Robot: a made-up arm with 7 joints. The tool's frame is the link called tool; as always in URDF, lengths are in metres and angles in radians. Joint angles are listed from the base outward.
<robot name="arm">
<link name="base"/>
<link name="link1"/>
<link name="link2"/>
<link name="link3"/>
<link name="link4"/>
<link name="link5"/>
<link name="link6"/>
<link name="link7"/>
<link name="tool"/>
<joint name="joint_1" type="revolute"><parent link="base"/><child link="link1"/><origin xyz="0 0 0.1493"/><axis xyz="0 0 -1"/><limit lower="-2.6" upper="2.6"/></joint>
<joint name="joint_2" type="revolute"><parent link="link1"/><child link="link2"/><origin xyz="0.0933 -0.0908 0.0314"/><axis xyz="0 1 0"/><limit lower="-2.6" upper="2.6"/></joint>
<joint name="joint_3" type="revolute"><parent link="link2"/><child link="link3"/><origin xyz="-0.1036 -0.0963 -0.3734"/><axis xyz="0 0 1"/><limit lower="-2.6" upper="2.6"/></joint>
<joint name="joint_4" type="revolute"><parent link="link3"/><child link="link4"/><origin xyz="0.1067 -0.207 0.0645"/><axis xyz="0 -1 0"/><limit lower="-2.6" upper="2.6"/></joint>
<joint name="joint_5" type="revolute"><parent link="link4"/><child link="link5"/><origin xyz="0.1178 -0.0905 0.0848"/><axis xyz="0 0 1"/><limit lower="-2.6" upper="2.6"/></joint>
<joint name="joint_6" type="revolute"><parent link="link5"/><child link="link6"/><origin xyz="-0.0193 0.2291 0.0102"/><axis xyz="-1 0 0"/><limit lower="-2.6" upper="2.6"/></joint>
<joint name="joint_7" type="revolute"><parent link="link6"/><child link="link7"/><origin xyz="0.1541 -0.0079 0.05"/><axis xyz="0 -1 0"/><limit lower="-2.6" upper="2.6"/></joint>
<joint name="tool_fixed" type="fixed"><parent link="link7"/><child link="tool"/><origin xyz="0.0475 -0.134 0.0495"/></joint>
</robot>
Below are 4 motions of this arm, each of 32 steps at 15 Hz.
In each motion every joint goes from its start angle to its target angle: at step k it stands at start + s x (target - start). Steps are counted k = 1, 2, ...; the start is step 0. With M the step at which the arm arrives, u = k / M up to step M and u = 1 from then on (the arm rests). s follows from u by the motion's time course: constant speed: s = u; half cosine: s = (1 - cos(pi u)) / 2; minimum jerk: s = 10 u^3 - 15 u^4 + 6 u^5.
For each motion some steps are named. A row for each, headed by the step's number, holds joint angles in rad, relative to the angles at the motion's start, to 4 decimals.
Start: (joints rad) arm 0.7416 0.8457 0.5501 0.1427 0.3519 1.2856 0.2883
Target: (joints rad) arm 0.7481 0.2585 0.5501 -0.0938 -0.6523 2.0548 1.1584
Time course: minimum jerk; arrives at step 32
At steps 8, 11, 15, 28, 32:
8: 0.0007 -0.0608 0.0000 -0.0245 -0.1040 0.0796 0.0901
11: 0.0015 -0.1324 0.0000 -0.0533 -0.2265 0.1735 0.1962
15: 0.0029 -0.2593 0.0000 -0.1044 -0.4434 0.3396 0.3842
28: 0.0064 -0.5778 0.0000 -0.2327 -0.9881 0.7569 0.8561
32: 0.0065 -0.5872 0.0000 -0.2365 -1.0042 0.7692 0.8701

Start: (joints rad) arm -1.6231 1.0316 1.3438 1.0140 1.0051 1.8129 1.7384
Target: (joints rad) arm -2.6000 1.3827 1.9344 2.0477 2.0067 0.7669 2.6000
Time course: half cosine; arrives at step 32
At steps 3, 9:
3: -0.0210 0.0076 0.0127 0.0223 0.0216 -0.0225 0.0186
9: -0.1786 0.0642 0.1080 0.1890 0.1831 -0.1912 0.1575

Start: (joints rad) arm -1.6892 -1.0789 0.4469 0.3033 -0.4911 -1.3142 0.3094
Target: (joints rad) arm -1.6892 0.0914 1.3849 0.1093 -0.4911 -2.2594 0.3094
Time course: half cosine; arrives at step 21
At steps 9, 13, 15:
9: 0.0000 0.4549 0.3646 -0.0754 0.0000 -0.3674 0.0000
13: 0.0000 0.7989 0.6403 -0.1324 0.0000 -0.6453 0.0000
15: 0.0000 0.9500 0.7614 -0.1575 0.0000 -0.7673 0.0000

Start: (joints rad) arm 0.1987 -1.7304 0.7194 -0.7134 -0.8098 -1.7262 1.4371
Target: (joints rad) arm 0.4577 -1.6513 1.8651 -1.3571 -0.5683 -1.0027 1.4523
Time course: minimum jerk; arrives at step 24
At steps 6, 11, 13, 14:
6: 0.0268 0.0082 0.1186 -0.0666 0.0250 0.0749 0.0016
11: 0.1094 0.0334 0.4838 -0.2718 0.1020 0.3055 0.0064
13: 0.1496 0.0457 0.6619 -0.3719 0.1395 0.4180 0.0088
14: 0.1692 0.0517 0.7486 -0.4206 0.1578 0.4727 0.0099

